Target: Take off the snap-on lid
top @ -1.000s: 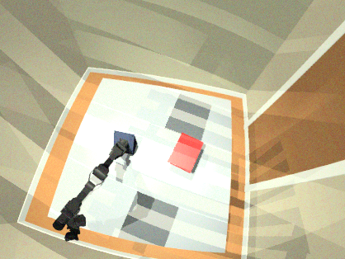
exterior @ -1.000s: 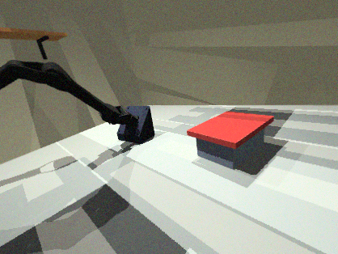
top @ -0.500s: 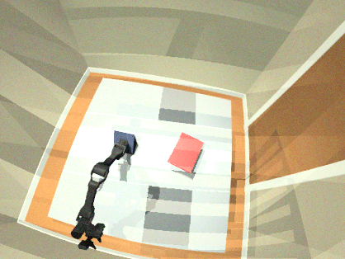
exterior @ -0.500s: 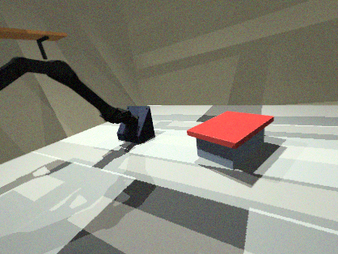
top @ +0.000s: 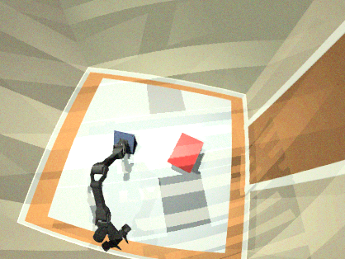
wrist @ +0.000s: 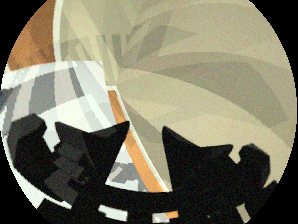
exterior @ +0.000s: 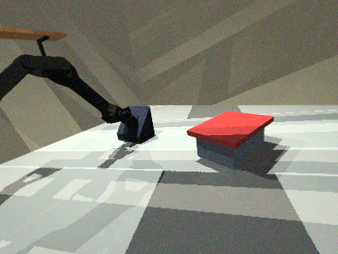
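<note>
Now: the red lid 250 mm ahead of my gripper tip, 680 mm to the left of it and 50 mm below it. Also, from my gripper tip: storage box 250 mm ahead, 680 mm to the left, 100 mm below.
</note>
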